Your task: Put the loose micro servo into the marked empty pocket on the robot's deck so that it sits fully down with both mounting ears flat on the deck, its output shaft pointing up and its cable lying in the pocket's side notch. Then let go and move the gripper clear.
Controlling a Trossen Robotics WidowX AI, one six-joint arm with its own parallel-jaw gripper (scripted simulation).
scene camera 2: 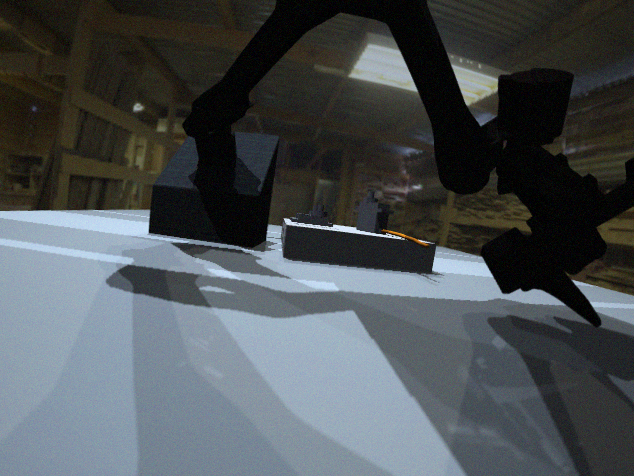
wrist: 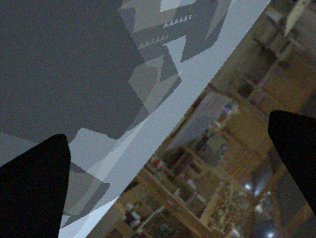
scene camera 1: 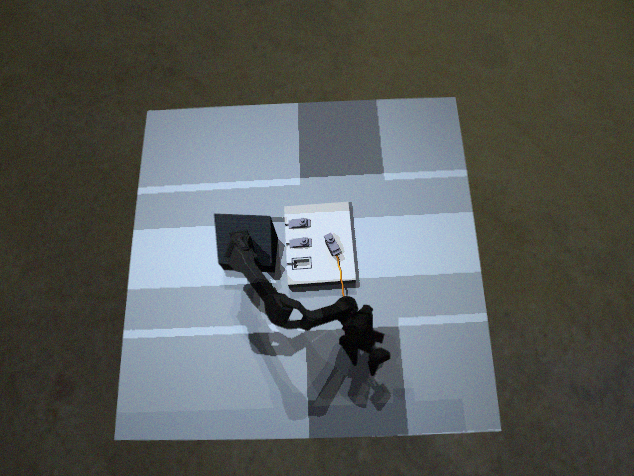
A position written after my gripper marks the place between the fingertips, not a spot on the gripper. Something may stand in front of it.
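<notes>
Through scene camera 1 I see my gripper [scene camera 1: 363,370], open and holding nothing, and with it a white deck [scene camera 1: 334,218]. Scene camera 2 gives me a micro servo [scene camera 2: 373,217]. In the wrist view that servo is out of frame, while my gripper [wrist: 173,133] is there to see.
</notes>
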